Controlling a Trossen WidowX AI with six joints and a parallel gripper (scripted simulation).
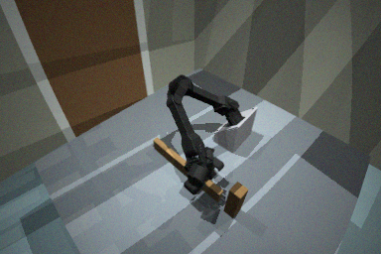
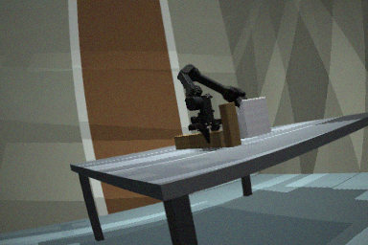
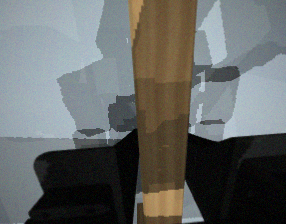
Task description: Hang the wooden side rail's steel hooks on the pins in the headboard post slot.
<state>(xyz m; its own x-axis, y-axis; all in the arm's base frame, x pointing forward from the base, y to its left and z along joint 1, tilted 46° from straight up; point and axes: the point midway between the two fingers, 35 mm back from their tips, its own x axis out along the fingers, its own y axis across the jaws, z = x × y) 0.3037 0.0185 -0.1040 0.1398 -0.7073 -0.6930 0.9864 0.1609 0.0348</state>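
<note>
Now: gripper tip 10 mm past the headboard post, 160 mm to the right of it and 60 mm below it.
</note>
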